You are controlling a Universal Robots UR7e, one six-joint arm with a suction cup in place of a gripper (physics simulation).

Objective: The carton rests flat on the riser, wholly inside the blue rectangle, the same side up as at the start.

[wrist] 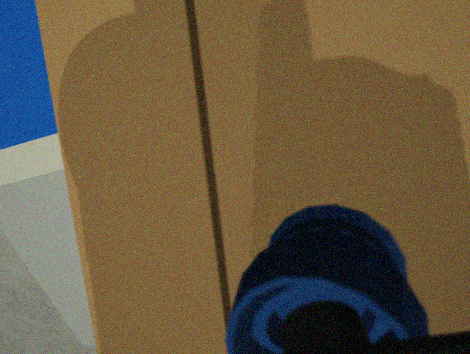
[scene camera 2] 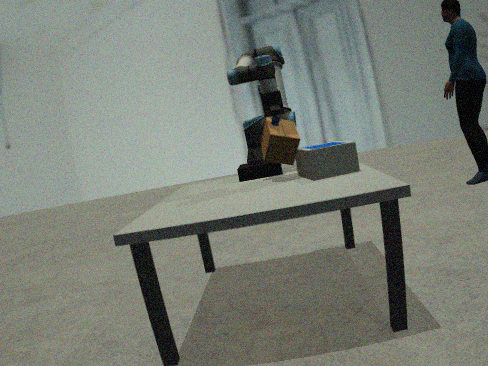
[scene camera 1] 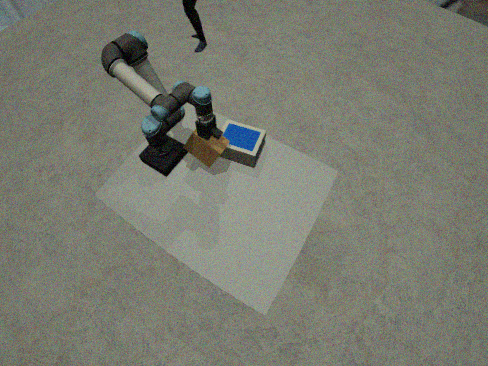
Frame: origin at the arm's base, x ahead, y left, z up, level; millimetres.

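Where they show: end effector, tool point: (wrist: 294,233) (scene camera 2: 276,126); arm's base, origin of the base link: (scene camera 2: 262,161) (scene camera 1: 161,147).
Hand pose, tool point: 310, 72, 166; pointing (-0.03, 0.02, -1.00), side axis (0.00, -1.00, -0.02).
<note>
Things, the pixels of their centre, and the offset from my tool point, as dx, dy, dz. Level surfaces: height alone.
- orange-brown carton, body centre: (wrist: 274,170) (scene camera 2: 279,140) (scene camera 1: 206,144) -19, +1, -65
- grey riser, body centre: (scene camera 2: 325,159) (scene camera 1: 240,143) +103, +167, -172
- blue rectangle, body centre: (scene camera 2: 323,145) (scene camera 1: 240,136) +103, +167, -113
- pale table, its level: dz -233
The orange-brown carton (scene camera 1: 202,150) (scene camera 2: 281,146) (wrist: 140,210) hangs tilted in the air under my suction gripper (scene camera 1: 209,136) (scene camera 2: 275,121) (wrist: 325,250). The blue cup is on its top face, beside the dark seam line. The grey riser (scene camera 1: 239,156) (scene camera 2: 328,162) (wrist: 32,159) stands on the table right beside the carton, with a cream rim around the blue rectangle (scene camera 1: 243,137) (scene camera 2: 324,145) (wrist: 20,75). In scene camera 1, the carton's edge overlaps the riser's left edge; whether they touch is hidden. The carton's underside does not show.
The pale table (scene camera 1: 265,225) (scene camera 2: 215,205) carries the riser and the arm's black base (scene camera 1: 164,159) (scene camera 2: 257,172), which is to the left of the carton in scene camera 1. A person (scene camera 1: 196,25) (scene camera 2: 466,65) stands on the floor beyond the table.
</note>
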